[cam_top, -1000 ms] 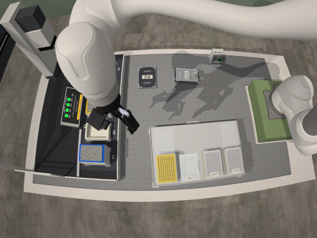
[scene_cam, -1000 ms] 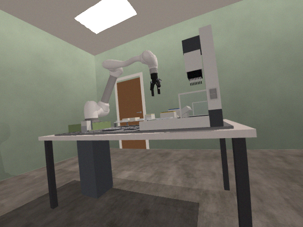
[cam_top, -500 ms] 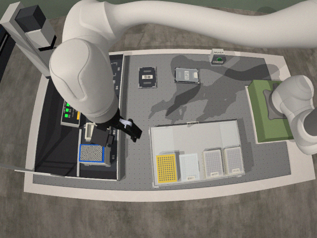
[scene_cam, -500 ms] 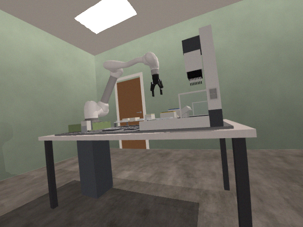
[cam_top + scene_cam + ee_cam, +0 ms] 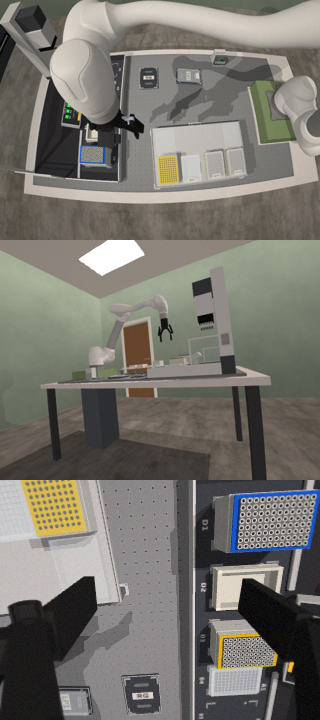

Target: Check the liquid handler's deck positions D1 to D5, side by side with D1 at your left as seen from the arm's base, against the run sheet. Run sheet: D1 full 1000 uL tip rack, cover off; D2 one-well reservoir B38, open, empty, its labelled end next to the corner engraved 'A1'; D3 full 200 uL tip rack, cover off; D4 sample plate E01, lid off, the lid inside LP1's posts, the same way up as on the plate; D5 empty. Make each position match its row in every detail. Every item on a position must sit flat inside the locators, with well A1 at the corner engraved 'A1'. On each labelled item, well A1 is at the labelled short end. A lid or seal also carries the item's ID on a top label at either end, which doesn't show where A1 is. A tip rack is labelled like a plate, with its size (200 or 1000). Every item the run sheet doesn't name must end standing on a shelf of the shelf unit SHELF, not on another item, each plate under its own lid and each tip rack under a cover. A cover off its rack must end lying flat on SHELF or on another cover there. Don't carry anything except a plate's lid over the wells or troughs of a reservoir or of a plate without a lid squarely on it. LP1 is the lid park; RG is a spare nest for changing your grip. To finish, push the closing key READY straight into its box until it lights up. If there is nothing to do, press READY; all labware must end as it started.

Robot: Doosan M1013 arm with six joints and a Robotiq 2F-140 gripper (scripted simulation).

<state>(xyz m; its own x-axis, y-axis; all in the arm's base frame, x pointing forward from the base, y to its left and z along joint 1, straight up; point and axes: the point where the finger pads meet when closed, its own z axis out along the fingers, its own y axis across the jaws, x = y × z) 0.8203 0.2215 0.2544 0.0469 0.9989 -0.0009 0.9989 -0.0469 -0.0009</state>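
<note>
Right now the blue-rimmed tip rack is 22 cm below my hand, 16 cm ahead of it and 4 cm to the left of it. Round my hand: yellow-rimmed tip rack: 24 cm below, 20 cm to the right, 18 cm ahead; then clear lid: 27 cm below, 27 cm behind, 9 cm to the left; then cream one-well reservoir: 27 cm below, 17 cm ahead, 8 cm to the right.
</note>
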